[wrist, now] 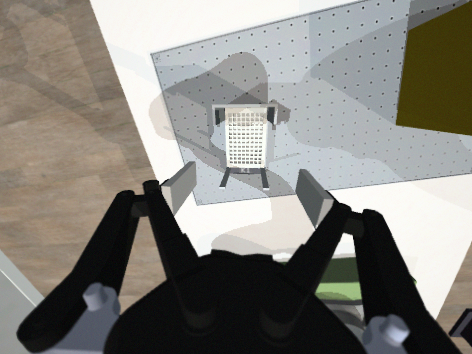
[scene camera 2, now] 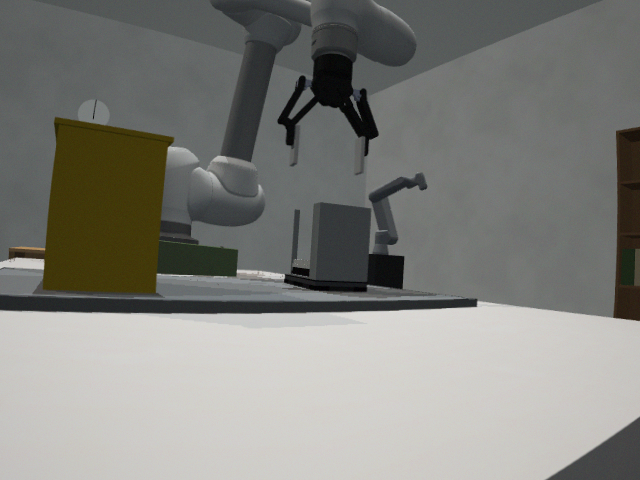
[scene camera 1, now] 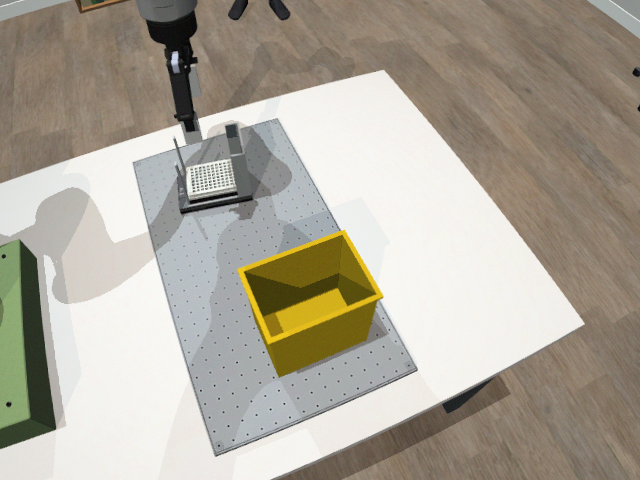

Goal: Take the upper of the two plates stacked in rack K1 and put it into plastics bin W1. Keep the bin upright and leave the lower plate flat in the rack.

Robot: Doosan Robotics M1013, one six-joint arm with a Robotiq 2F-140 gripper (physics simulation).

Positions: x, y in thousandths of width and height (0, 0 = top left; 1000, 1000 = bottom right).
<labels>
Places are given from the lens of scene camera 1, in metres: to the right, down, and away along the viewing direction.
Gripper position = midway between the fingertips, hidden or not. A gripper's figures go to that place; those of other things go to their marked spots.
my gripper (scene camera 1: 304, 245): -0.23, -0.23, 0.82
yellow bin W1 (scene camera 1: 485, 630): -0.02, 0.12, 0.85
</labels>
